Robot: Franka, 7 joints.
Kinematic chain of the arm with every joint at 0, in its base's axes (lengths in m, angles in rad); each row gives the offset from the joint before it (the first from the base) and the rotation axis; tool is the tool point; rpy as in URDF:
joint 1: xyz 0 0 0.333 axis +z
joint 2: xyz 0 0 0 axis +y
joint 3: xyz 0 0 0.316 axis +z
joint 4: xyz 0.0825 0 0 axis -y
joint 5: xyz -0.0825 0 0.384 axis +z
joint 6: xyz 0 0 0 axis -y
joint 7: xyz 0.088 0 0 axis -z
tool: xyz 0 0 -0.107 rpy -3.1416 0 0
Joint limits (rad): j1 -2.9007..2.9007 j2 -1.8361..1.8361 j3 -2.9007..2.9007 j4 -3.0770..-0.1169 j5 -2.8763..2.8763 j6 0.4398..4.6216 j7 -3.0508..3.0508
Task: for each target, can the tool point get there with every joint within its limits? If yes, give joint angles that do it. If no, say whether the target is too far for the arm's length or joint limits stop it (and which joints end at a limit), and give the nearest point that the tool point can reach.
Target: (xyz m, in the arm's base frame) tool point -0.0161 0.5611 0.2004
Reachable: yes | joints -0.9284 -0.8606 2.2438 -2.1009 2.2100 0.9217 0.8513
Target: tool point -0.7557 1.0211 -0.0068
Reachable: no: too far | nearest point -0.4930 0.6662 0.1113 | short by 0.457 m
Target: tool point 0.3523 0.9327 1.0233
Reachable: no: too far | nearest point 0.2492 0.6598 0.8213 | short by 0.355 m
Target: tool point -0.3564 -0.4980 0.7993
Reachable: yes | joints -1.7401 1.4028 -2.2644 -1.1371 -1.9448 1.4057 -0.2790
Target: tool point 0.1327 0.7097 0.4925
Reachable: yes | joints 2.2570 1.4210 -1.8162 -1.2906 -2.3988 2.9969 -0.1321
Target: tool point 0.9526 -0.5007 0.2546
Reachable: no: too far | nearest point 0.7574 -0.3981 0.2707 | short by 0.221 m
